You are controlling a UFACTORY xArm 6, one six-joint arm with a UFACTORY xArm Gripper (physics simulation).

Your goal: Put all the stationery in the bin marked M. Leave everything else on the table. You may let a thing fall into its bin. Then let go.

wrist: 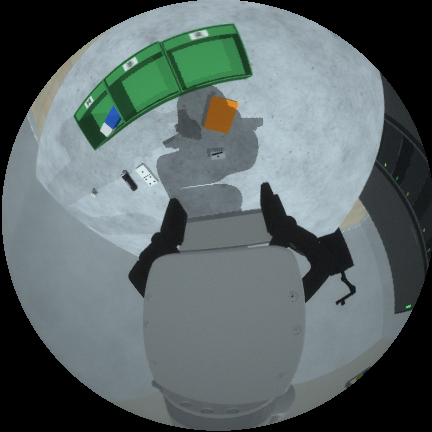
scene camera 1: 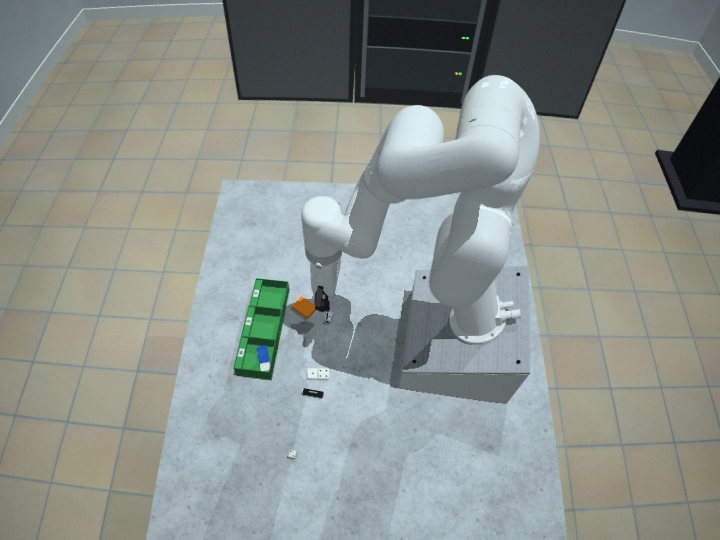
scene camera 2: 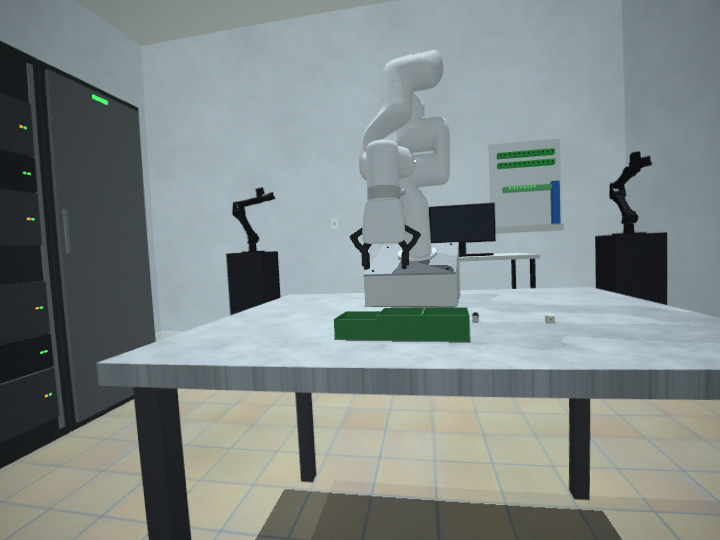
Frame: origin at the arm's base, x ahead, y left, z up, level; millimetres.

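Seen in the pictures: gripper, fingertip midpoint: (wrist: 219, 199) (scene camera 1: 326, 292) (scene camera 2: 385, 269); arm's base at its link origin: (scene camera 1: 478, 319) (scene camera 2: 417, 254).
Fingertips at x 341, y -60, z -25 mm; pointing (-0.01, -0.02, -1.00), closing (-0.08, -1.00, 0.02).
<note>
Pixels of each thing's top centre, then the offset from my fingertips to it. "pt": a spot on its surface instead.
- blue eraser with a white end, top centre: (wrist: 110, 119) (scene camera 1: 263, 358) dy +130, dx +138, dz -101 mm
- bin M at a spot on its surface: (wrist: 89, 132) (scene camera 1: 255, 372) pt dy +174, dx +149, dz -88 mm
- sharpener at its top centre: (wrist: 217, 155) (scene camera 1: 328, 316) dy +0, dx -4, dz -110 mm
- white domino at its top centre: (wrist: 145, 175) (scene camera 1: 318, 373) dy +152, dx +8, dz -114 mm
- small black cylinder at its top centre: (scene camera 1: 312, 391) (scene camera 2: 475, 314) (wrist: 127, 182) dy +201, dx +16, dz -107 mm
- white die at its top centre: (scene camera 1: 292, 453) (scene camera 2: 549, 314) (wrist: 92, 194) dy +349, dx +45, dz -105 mm
A blue eraser with a white end (scene camera 1: 263, 356) (wrist: 111, 120) lies in bin M (scene camera 1: 251, 374) (wrist: 89, 132), the end compartment of the green tray. An orange block, like a pad of sticky notes (scene camera 1: 303, 307) (wrist: 220, 114), lies on the table beside the tray. A small grey metal piece, like a sharpener (scene camera 1: 328, 316) (wrist: 216, 153), lies near the orange block. My gripper (scene camera 1: 322, 306) (scene camera 2: 385, 266) (wrist: 219, 199) is open and empty, above the table near the orange block and the grey piece. The eraser is hidden by the tray wall in scene camera 2.
A white domino (scene camera 1: 318, 373) (wrist: 147, 174), a small black cylinder (scene camera 1: 312, 392) (scene camera 2: 475, 317) (wrist: 129, 180) and a white die (scene camera 1: 291, 453) (scene camera 2: 549, 319) (wrist: 94, 192) lie on the table. The tray's other two compartments stand beside bin M. The robot's base block (scene camera 1: 459, 388) (scene camera 2: 411, 290) stands at the other side.
</note>
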